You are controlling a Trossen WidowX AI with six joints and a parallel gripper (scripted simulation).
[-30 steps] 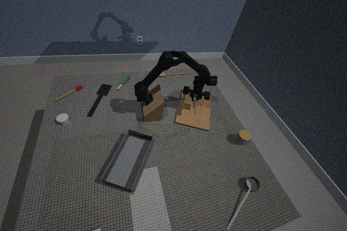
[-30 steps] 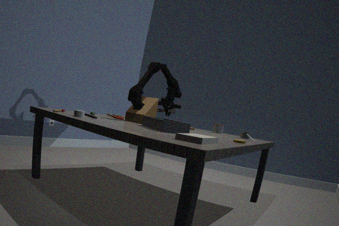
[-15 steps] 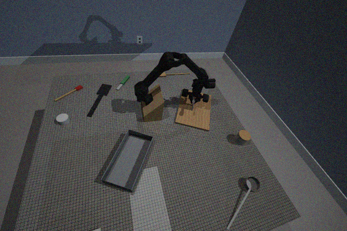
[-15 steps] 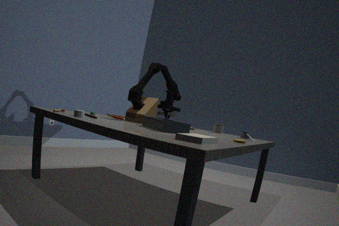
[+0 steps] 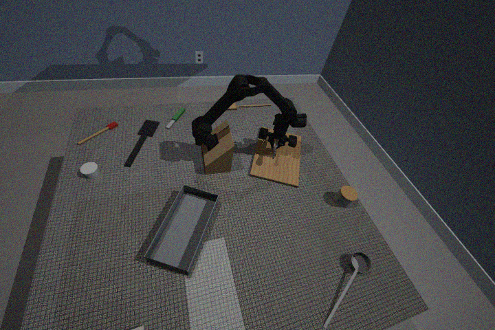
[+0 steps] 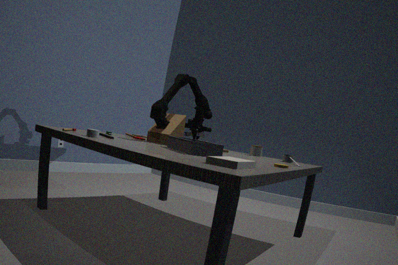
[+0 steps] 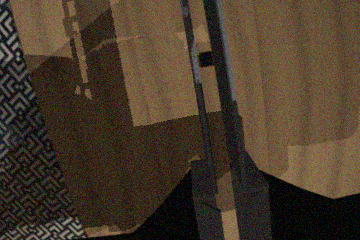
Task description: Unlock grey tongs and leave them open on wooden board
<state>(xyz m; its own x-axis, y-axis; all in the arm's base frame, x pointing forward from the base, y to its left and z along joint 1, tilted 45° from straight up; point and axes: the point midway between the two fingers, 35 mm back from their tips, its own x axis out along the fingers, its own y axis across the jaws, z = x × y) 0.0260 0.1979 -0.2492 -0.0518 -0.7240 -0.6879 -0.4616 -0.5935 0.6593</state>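
Right now my gripper tip is 3 cm to the right of the wooden board, 3 cm above it and 1 cm short of it. The rest, counted from my gripper tip: roasting tin (48 cm to the right, 32 cm ahead, 1 cm below); then cork-lidded jar (34 cm ahead, 24 cm to the left, 1 cm below); then green tool (47 cm to the right, 33 cm behind, 3 cm below).
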